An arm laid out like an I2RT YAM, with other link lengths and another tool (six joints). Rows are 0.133 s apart.
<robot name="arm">
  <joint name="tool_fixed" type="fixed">
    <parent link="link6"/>
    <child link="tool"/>
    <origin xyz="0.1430 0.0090 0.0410" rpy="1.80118 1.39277 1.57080"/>
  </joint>
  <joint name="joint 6" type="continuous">
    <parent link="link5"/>
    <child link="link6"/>
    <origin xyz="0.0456 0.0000 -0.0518" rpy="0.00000 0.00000 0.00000"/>
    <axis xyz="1 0 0"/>
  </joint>
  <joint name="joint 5" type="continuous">
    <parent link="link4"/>
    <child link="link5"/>
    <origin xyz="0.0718 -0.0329 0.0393" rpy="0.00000 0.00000 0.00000"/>
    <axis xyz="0 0 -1"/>
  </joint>
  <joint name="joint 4" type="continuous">
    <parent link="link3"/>
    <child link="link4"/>
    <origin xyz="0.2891 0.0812 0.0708" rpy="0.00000 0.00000 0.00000"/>
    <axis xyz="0 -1 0"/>
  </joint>
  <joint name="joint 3" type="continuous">
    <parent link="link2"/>
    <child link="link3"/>
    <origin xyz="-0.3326 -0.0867 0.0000" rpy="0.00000 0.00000 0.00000"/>
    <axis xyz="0 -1 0"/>
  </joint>
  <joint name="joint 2" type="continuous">
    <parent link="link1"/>
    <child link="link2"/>
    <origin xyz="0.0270 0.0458 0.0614" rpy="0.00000 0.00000 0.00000"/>
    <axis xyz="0 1 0"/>
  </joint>
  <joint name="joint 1" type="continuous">
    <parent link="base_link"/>
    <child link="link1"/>
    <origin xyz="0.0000 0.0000 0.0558" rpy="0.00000 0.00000 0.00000"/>
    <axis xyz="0 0 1"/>
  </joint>
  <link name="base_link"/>
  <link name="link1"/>
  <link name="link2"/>
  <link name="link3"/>
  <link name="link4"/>
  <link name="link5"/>
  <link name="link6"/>
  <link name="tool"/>
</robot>
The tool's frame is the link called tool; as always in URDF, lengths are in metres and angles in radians. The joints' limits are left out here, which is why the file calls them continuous.
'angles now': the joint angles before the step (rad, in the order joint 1, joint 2, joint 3, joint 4, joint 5, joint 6). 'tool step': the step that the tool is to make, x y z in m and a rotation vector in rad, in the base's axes. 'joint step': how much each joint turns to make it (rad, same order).
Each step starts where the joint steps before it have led.
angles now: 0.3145, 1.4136, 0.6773, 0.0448, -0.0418, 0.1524
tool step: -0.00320, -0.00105, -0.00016, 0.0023, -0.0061, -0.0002
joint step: 0.0000, -0.0115, -0.0152, 0.0103, 0.0000, 0.0004
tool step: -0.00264, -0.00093, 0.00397, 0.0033, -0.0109, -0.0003
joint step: 0.0000, -0.0175, -0.0080, 0.0019, 0.0004, 0.0000
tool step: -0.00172, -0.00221, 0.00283, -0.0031, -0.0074, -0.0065
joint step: 0.0000, -0.0138, -0.0046, -0.0031, 0.0083, -0.0001
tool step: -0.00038, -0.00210, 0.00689, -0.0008, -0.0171, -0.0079
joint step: 0.0000, -0.0171, 0.0000, -0.0011, 0.0099, 0.0001
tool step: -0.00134, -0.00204, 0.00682, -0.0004, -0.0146, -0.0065
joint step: 0.0000, -0.0195, 0.0000, -0.0057, 0.0082, 0.0000
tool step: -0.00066, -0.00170, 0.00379, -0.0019, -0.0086, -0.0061
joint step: 0.0001, -0.0110, 0.0000, -0.0034, 0.0076, 0.0000
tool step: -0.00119, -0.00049, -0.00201, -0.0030, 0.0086, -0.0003
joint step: -0.0001, -0.0004, -0.0001, -0.0095, 0.0003, 0.0000
